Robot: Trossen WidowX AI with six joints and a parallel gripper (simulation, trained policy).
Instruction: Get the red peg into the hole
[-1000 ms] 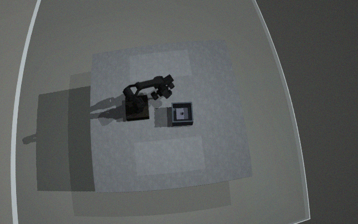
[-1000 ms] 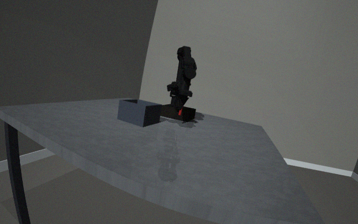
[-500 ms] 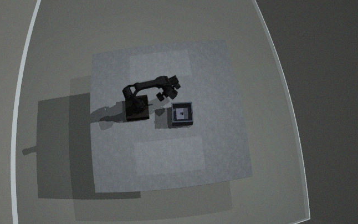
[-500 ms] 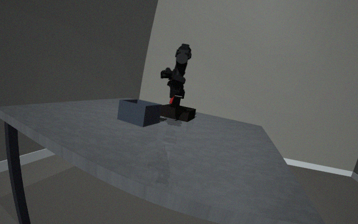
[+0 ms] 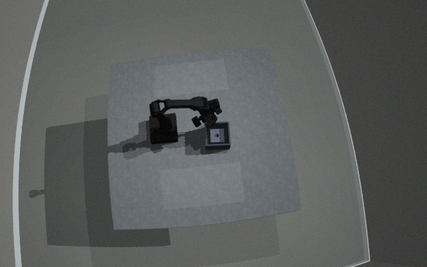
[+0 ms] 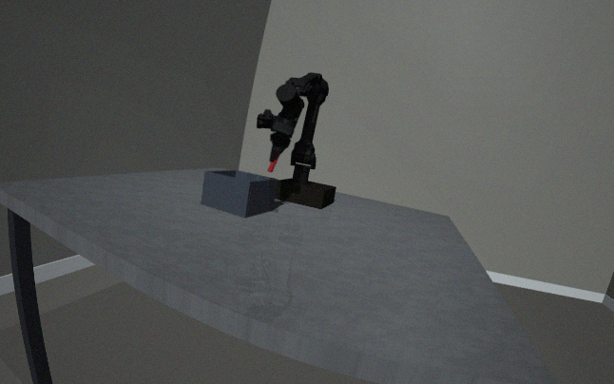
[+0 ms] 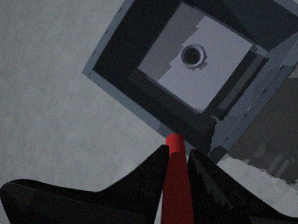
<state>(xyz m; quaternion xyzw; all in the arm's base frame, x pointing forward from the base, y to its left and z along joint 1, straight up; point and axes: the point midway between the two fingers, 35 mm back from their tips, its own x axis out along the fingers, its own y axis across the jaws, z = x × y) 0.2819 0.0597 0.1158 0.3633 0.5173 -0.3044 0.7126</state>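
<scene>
My gripper tip is now 10 mm to the right of the red peg, 10 mm below it and 10 mm past it. From my gripper tip the other things lie so: grey box (120 mm below, 60 mm to the right, 50 mm ahead); pale plate (100 mm below, 60 mm to the right, 50 mm ahead).
</scene>
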